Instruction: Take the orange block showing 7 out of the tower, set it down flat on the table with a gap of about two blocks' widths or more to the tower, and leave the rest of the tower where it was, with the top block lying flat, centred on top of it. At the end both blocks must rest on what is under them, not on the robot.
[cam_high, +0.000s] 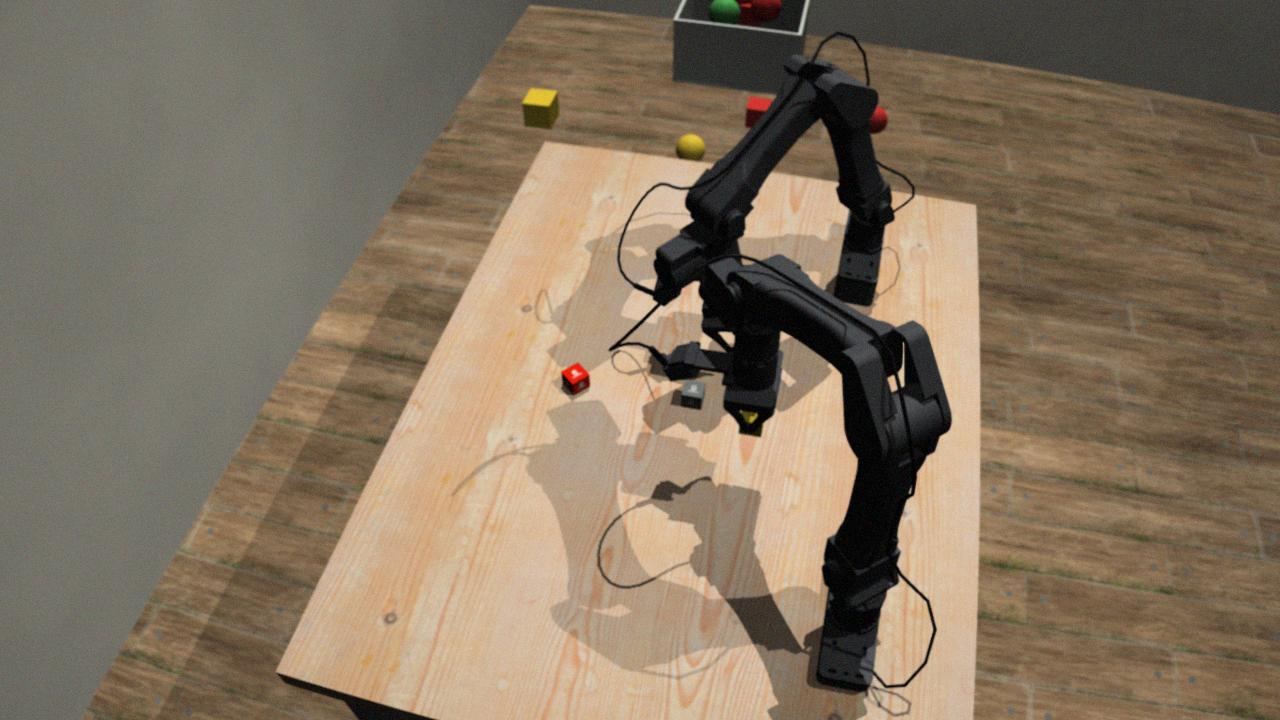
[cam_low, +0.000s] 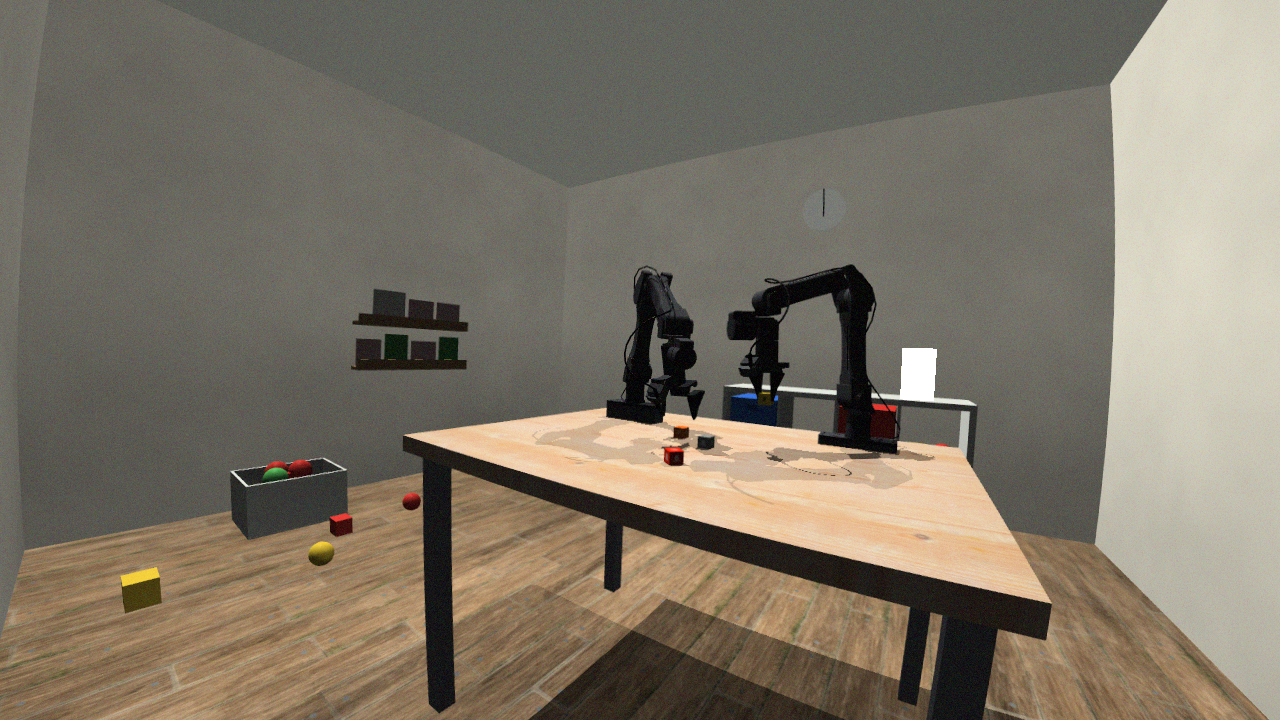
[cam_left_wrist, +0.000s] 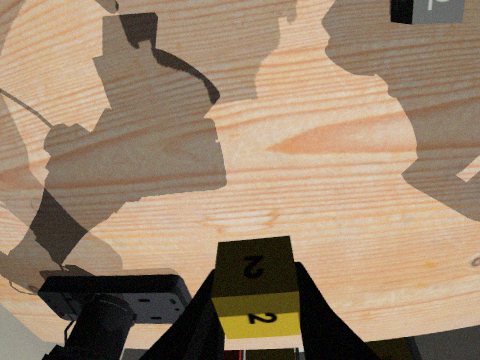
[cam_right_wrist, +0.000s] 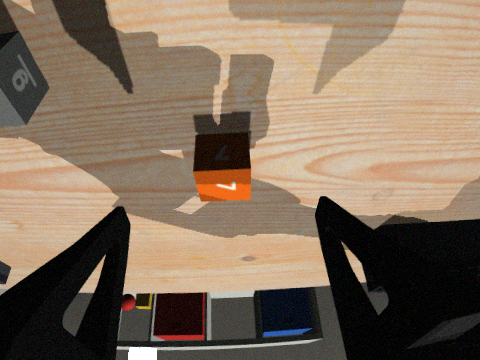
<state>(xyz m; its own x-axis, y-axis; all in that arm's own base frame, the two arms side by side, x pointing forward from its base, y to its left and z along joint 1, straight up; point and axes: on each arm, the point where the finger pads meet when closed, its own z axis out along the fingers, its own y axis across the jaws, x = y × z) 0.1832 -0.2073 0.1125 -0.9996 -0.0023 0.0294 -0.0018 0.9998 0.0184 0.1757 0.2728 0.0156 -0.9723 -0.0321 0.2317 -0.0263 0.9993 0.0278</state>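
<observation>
The orange block showing 7 is 2 cm behind my right hand and 5 cm below it. Also, from my right hand: grey block showing 9: 6 cm ahead, 10 cm to the left, 5 cm below; yellow block showing 2: 4 cm behind, 23 cm to the left, 6 cm above.
Right now my left hand is right at the yellow block showing 2. The rest, counted from my left hand: orange block showing 7: 10 mm ahead, 220 mm to the right, 110 mm below; grey block showing 9: 90 mm ahead, 120 mm to the right, 110 mm below.
</observation>
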